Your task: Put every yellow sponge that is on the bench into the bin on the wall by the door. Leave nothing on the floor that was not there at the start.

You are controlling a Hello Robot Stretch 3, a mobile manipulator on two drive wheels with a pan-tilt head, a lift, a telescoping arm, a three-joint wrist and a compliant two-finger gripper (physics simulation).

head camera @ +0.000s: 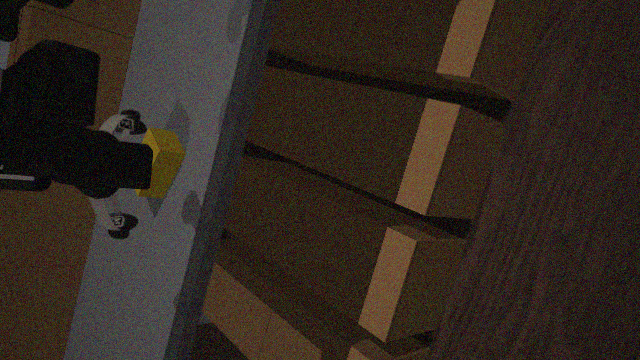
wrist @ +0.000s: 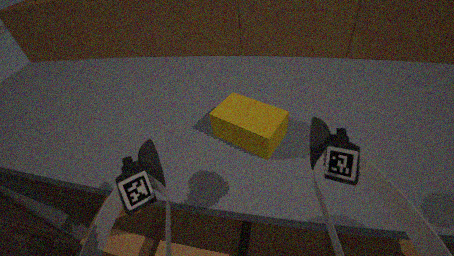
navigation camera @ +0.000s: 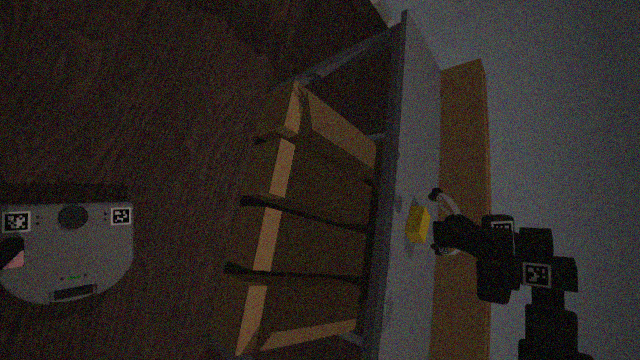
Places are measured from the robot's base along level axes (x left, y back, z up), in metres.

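Pixels of known places: gripper, fingertip midpoint: (navigation camera: 435, 220); robot's base, link origin: (navigation camera: 73, 216).
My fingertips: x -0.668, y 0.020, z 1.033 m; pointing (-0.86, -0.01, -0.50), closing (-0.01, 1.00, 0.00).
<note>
For each thing: its top centre in the pictures, then the offset to it from my fingertips. "spot": a spot on its surface instead. Level surfaces: height alone.
- yellow sponge, top centre: (head camera: 143, 161) (navigation camera: 424, 224) dx -0.124, dy +0.029, dz -0.074 m
- grey bench, surface height: dz -0.118 m
- orange-brown wooden block, top centre: (navigation camera: 487, 137) dx -0.559, dy -0.297, dz +0.062 m
- wooden structure, surface spot: (head camera: 430, 155) spot: dx -0.002, dy +0.128, dz -0.762 m
- dark floor, surface height: dz -1.032 m
A yellow sponge (head camera: 167, 160) (navigation camera: 417, 224) (wrist: 247, 120) lies on the grey bench (head camera: 125, 280) (navigation camera: 415, 100) (wrist: 100, 110). In the head view the gripper's body covers part of it. My gripper (head camera: 127, 174) (navigation camera: 436, 221) (wrist: 233, 146) is open, with its two fingers wide apart and nothing between them. It hangs over the bench, and round finger shadows fall on the top. In the wrist view the sponge is beyond the fingertips, sideways within the gap and turned at an angle. The bin by the door does not show.
An orange-brown wooden block (navigation camera: 462, 150) (wrist: 200, 30) runs along the back of the bench, by the wall (navigation camera: 560, 125). Below the bench's front edge is a wooden structure (head camera: 430, 155) (navigation camera: 270, 232) with dark bars. My base (navigation camera: 100, 250) stands on the dark floor (navigation camera: 150, 125).
</note>
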